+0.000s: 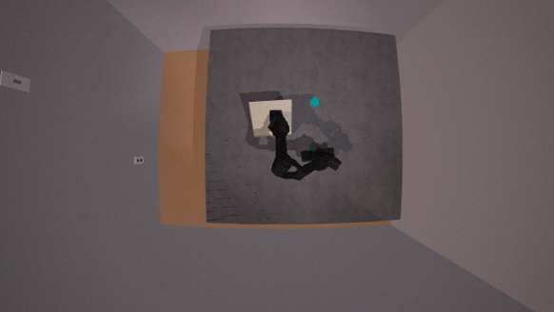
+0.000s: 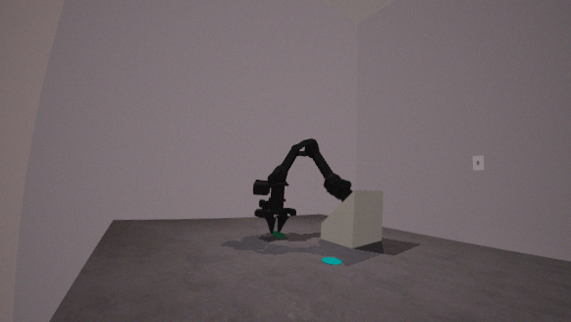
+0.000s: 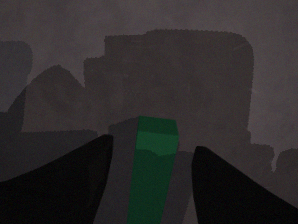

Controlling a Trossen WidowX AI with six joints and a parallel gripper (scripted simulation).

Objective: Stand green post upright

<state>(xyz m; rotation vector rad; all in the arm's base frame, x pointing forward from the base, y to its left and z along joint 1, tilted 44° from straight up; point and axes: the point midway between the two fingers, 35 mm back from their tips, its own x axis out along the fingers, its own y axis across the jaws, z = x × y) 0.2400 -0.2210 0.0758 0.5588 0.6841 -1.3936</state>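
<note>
The cyan circle is 1 cm ahead of my gripper tip, 33 cm to the left of it and 1 cm below it. Round my gripper tip: green post (2 cm to the left).
</note>
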